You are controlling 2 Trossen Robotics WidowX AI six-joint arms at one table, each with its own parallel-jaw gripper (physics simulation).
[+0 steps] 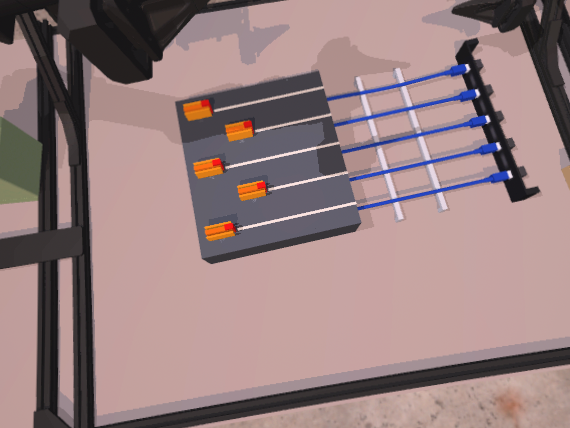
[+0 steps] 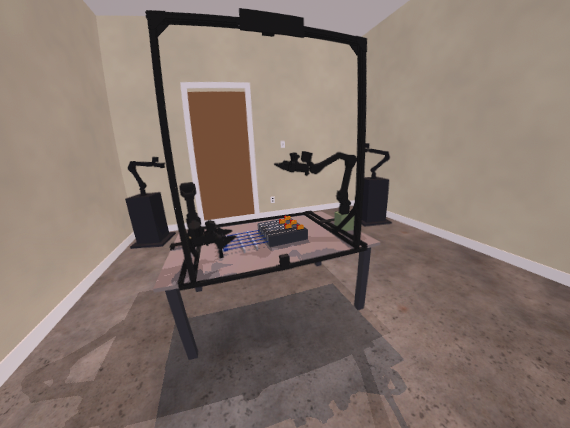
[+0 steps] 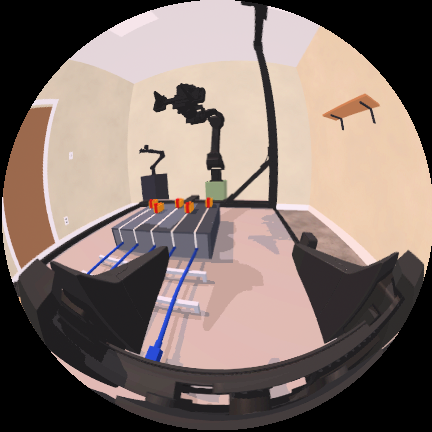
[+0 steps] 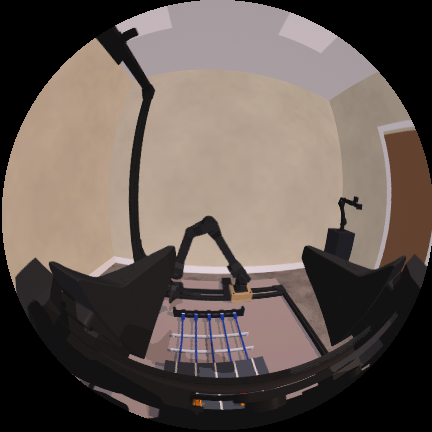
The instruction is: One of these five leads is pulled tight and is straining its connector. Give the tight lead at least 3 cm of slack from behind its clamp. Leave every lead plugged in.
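Pixels of known places: left gripper, fingertip midpoint: point(image 2: 234, 233) point(image 3: 232, 252); right gripper, fingertip midpoint: point(image 2: 275, 164) point(image 3: 166, 87) point(image 4: 242, 253); left arm's base, origin of the base link: point(image 4: 239, 288); right arm's base, origin of the base link: point(image 2: 344, 212) point(image 3: 215, 180).
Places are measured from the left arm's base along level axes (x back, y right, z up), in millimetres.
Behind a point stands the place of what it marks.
Note:
Five blue leads, among them the bottom one point(image 1: 427, 193) @(x -292, y 50, z -26 mm) point(image 3: 170, 310) @(x -249, y 262, z -27 mm), run from plugs in a black connector bar point(image 1: 516, 194) @(x -150, y 19, z -32 mm) point(image 4: 240, 311) @(x -149, y 25, z -26 mm) onto a dark grey block point(image 1: 220, 200) @(x -629, y 98, z 14 mm) point(image 2: 287, 237) point(image 3: 185, 242) @(x -423, y 237, z -13 mm). White lines continue to orange clamps with red tabs, such as the top clamp point(image 1: 198, 111) @(x -636, y 247, z 36 mm) and the bottom clamp point(image 1: 219, 231) @(x -634, y 43, z 37 mm). The leads look nearly straight; I cannot tell which is tight. My left gripper point(image 3: 232, 252) @(x -224, y 341, z 91 mm) is open and empty, beside the connector bar. My right gripper point(image 4: 242, 253) @(x -533, y 154, z 413 mm) point(image 2: 276, 165) @(x -533, y 154, z 413 mm) is open and empty, high above the table, off the block.
Two white rails, the nearer point(image 1: 383, 165) @(x -348, y 116, z -31 mm) and the farther point(image 1: 431, 175) @(x -274, y 81, z -32 mm) from the block, cross under the leads. A black frame point(image 1: 82, 300) @(x -878, y -5, z -32 mm) point(image 2: 265, 274) @(x -330, y 523, z -69 mm) borders the table. A green block point(image 1: 17, 165) @(x -936, y 221, z 24 mm) point(image 3: 216, 190) @(x -933, y 249, z 17 mm) stands under the right arm, and a tan block point(image 4: 241, 295) @(x -50, y 2, z -10 mm) under the left arm.

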